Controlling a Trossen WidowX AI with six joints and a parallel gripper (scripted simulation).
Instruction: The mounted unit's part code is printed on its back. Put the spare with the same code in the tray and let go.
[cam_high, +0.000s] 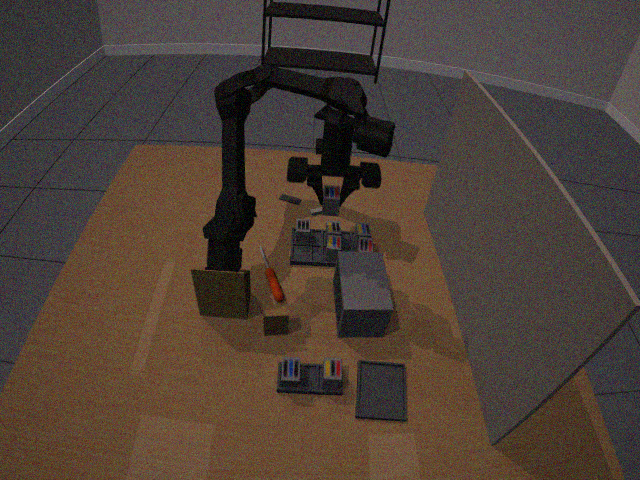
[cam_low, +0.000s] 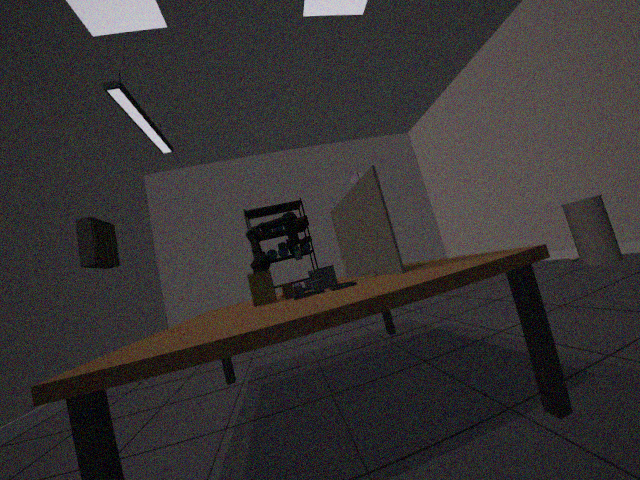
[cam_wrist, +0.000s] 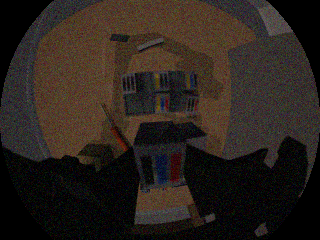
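Now: gripper tip 34 cm to the left of the flat grey tray, 18 cm above it and 10 cm short of it. Also, from my gripper tip: grey panel (32 cm ahead, 13 cm to the right, 4 cm above); then small brown block (20 cm to the right, 15 cm below, 11 cm behind).
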